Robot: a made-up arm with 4 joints.
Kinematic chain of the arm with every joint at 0, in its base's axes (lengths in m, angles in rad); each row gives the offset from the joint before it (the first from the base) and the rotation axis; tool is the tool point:
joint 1: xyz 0 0 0.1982 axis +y
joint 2: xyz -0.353 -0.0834 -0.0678 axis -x
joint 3: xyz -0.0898 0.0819 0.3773 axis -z
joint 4: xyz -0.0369 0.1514 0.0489 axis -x
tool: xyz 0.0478 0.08 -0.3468
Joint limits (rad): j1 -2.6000..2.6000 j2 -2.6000..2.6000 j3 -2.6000..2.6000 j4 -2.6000..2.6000
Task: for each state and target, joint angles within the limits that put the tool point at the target. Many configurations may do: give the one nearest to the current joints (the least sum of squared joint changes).
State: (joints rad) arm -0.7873 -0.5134 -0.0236 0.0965
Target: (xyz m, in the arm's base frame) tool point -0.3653 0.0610 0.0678
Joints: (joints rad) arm -0.6897 -0.6527 0.4056 0.1678
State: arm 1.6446 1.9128 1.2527 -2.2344
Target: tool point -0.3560 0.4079 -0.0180
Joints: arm 1.0809 1.9382 1.4060 -1.8020
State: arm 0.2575 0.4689 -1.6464 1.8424
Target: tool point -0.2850 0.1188 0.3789
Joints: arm -0.1844 0.3363 -1.5700 1.5752
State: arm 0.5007 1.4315 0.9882 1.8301
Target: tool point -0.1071 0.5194 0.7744
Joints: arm 1.1025 1.1531 1.2617 2.4603
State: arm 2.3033 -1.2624 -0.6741 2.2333
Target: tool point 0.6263 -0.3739 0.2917
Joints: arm 2.0215 -0.4566 -0.7154 2.5083
